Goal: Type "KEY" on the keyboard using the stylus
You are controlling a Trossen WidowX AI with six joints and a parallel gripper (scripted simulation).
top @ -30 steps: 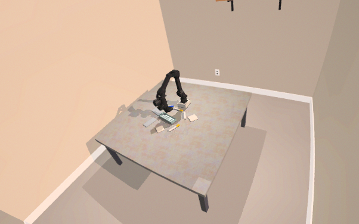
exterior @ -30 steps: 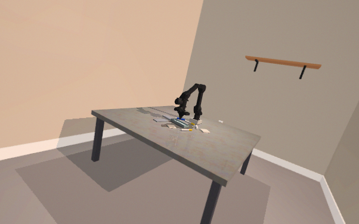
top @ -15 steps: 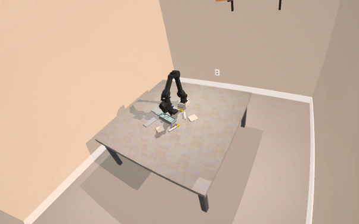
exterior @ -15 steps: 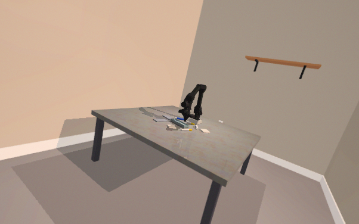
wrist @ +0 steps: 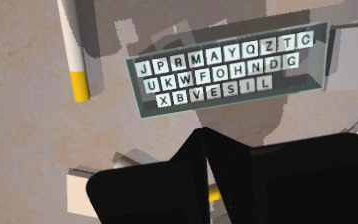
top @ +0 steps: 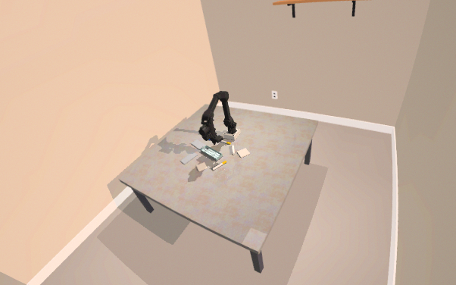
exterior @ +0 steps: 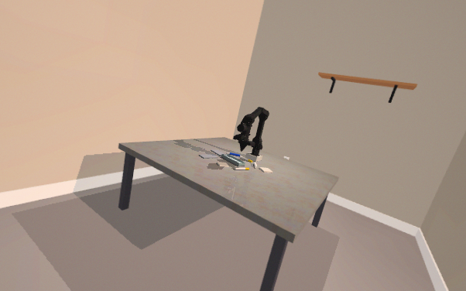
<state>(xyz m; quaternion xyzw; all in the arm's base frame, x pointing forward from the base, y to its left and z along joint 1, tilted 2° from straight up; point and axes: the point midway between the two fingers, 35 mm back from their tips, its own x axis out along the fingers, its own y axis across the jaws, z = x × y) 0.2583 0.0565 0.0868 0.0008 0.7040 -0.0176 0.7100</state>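
The blue stylus is 19 cm to the right of my gripper tip, 10 cm behind it and 9 cm below it. From my gripper tip the other things lie so: white stick: 10 cm behind, 9 cm to the left, 9 cm below; then cream pad: 18 cm ahead, 9 cm below, 1 cm to the left; then keyboard: 8 cm below, 4 cm to the right, 3 cm ahead.
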